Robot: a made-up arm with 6 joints.
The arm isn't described. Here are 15 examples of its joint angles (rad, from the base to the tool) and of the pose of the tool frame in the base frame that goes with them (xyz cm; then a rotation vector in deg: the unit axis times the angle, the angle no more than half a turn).
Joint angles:
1: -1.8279 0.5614 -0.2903 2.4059 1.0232 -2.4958
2: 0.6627 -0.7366 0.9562 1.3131 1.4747 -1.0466
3: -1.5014 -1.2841 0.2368 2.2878 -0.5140 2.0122
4: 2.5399 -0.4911 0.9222 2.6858 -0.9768 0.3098
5: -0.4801 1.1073 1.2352 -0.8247 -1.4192 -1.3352
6: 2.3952 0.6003 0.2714 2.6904 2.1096 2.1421
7: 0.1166 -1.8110 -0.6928 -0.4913 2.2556 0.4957
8: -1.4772 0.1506 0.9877 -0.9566 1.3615 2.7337
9: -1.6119 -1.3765 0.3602 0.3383 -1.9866 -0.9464
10: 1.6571 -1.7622 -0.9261 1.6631 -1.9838 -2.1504
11: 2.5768 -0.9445 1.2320 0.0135 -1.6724 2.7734
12: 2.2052 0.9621 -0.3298 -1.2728 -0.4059 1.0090
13: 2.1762 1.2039 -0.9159 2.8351 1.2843 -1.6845
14: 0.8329 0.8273 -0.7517 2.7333 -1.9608 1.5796
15: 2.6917 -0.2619 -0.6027 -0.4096 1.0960 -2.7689
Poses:
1: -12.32 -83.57 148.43 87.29 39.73 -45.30
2: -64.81 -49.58 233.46 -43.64 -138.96 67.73
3: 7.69 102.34 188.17 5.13 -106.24 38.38
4: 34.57 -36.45 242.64 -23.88 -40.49 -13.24
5: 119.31 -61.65 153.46 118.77 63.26 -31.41
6: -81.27 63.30 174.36 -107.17 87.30 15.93
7: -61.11 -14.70 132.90 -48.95 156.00 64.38
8: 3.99 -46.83 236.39 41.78 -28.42 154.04
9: 2.10 113.91 172.88 51.75 -46.57 -106.61
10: 3.06 -60.84 132.39 80.68 1.15 -22.20
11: 103.71 -54.46 206.45 -34.80 -141.61 15.90
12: -42.58 66.05 105.06 -75.09 74.94 104.89
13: -37.52 44.08 89.43 81.19 -71.81 -37.90
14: 39.16 64.40 113.70 91.33 1.77 36.15
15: -16.63 15.94 177.19 -60.19 -128.95 -13.76
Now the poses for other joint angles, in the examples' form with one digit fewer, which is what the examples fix.
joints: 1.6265 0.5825 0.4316 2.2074 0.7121 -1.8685
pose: -9.0 107.4 185.2 -37.3 8.4 128.4
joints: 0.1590 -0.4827 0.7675 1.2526 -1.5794 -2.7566
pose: -35.8 -2.1 245.5 125.3 -74.5 -34.3
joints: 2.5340 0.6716 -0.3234 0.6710 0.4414 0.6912
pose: -68.8 62.2 138.5 56.5 81.4 -143.7
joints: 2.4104 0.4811 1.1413 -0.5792 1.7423 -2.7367
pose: -58.3 61.0 223.6 -53.2 -29.8 -17.3
